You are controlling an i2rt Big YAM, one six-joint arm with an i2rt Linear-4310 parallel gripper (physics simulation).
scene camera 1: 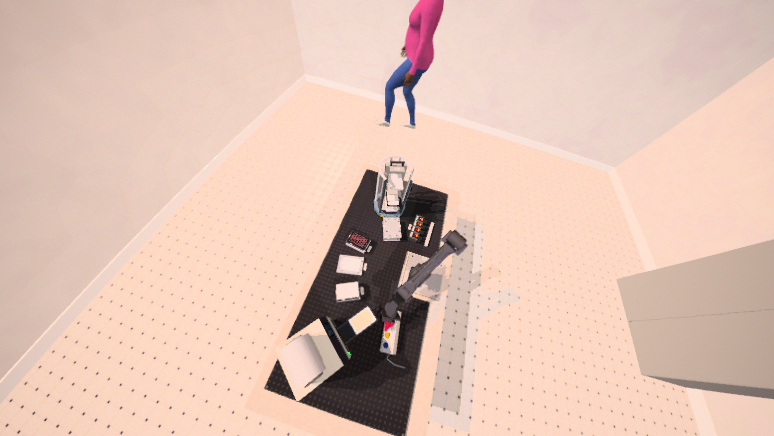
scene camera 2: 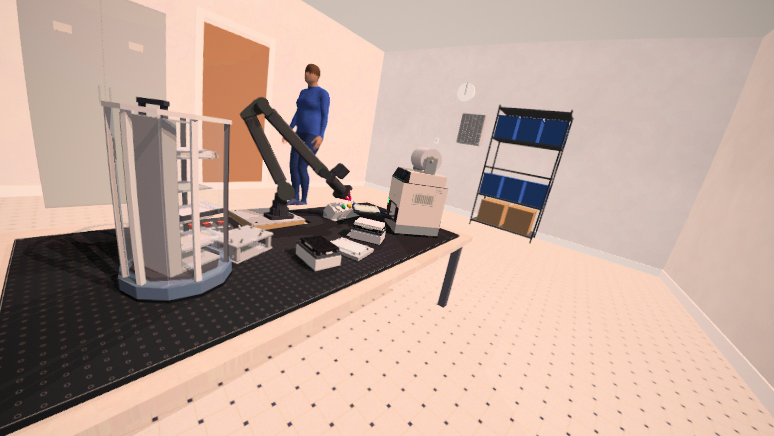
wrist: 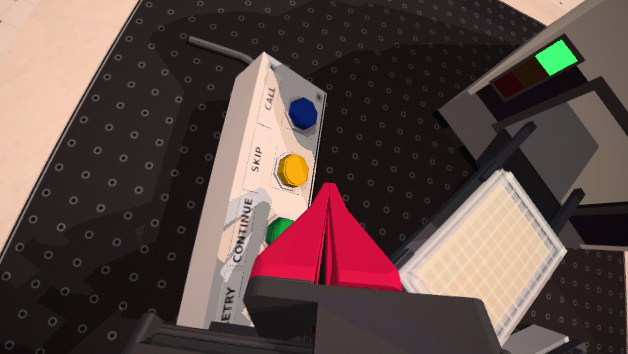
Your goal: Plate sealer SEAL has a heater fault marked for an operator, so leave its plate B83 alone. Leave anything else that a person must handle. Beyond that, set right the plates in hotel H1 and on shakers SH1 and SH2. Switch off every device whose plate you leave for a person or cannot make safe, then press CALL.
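Frame: origin at the arm's base, x down, y ahead, z right, level; centimetres.
Seen in the pictures: gripper, fingertip midpoint: (scene camera 1: 385, 330) (scene camera 2: 350, 199) (wrist: 328, 190); arm's base, origin of the base link: (scene camera 2: 279, 217).
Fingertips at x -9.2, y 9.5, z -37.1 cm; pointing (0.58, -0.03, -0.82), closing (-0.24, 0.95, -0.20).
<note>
Pixels of each thing's middle, then the offset from my fingertips to it.
- button box, body centre: (wrist: 258, 200) (scene camera 2: 342, 209) (scene camera 1: 391, 331) dx +6.6, dy -4.1, dz +1.3 cm
- green CONTINUE button, body centre: (wrist: 281, 234) dx +4.4, dy -1.6, dz +3.4 cm
- yellow SKIP button, body centre: (wrist: 292, 170) (scene camera 1: 387, 335) dx +4.4, dy -2.3, dz -1.5 cm
- blue CALL button, body centre: (wrist: 301, 114) (scene camera 1: 385, 345) dx +4.4, dy -3.1, dz -6.5 cm
- sealer, body centre: (scene camera 2: 417, 190) (scene camera 1: 314, 354) dx -12.0, dy +29.0, dz -20.2 cm
- pale plate, body centre: (wrist: 490, 261) (scene camera 2: 366, 208) (scene camera 1: 362, 320) dx +1.0, dy +13.6, dz +1.0 cm
- device with a dark-red plate, body centre: (scene camera 2: 319, 244) (scene camera 1: 358, 240) dx +4.6, dy +34.7, dz +46.3 cm
My gripper (scene camera 1: 388, 326) (scene camera 2: 348, 196) (wrist: 328, 190) is shut and empty, its red tips over the button box (scene camera 2: 335, 212) (wrist: 215, 200), to the side of the green CONTINUE button (wrist: 280, 231). The yellow SKIP button (scene camera 1: 387, 335) (wrist: 293, 170) and blue CALL button (scene camera 1: 385, 345) (wrist: 303, 113) are uncovered. RETRY's button is hidden. The sealer (scene camera 1: 311, 360) (scene camera 2: 419, 200) shows a green light (wrist: 556, 57); a pale plate (scene camera 1: 362, 320) (wrist: 490, 250) lies on its tray. The hotel (scene camera 1: 393, 186) (scene camera 2: 151, 200) holds plates. I cannot tell which small devices are SH1 and SH2.
A device with a dark-red plate (scene camera 1: 358, 239) and two white-topped units (scene camera 1: 350, 264) (scene camera 1: 347, 291) stand along one side. A white stand (scene camera 1: 391, 229) (scene camera 2: 246, 243) is by the hotel, beside a bank of lit orange switches (scene camera 1: 418, 228). Two people (scene camera 1: 422, 37) (scene camera 2: 312, 113) stand off the table.
</note>
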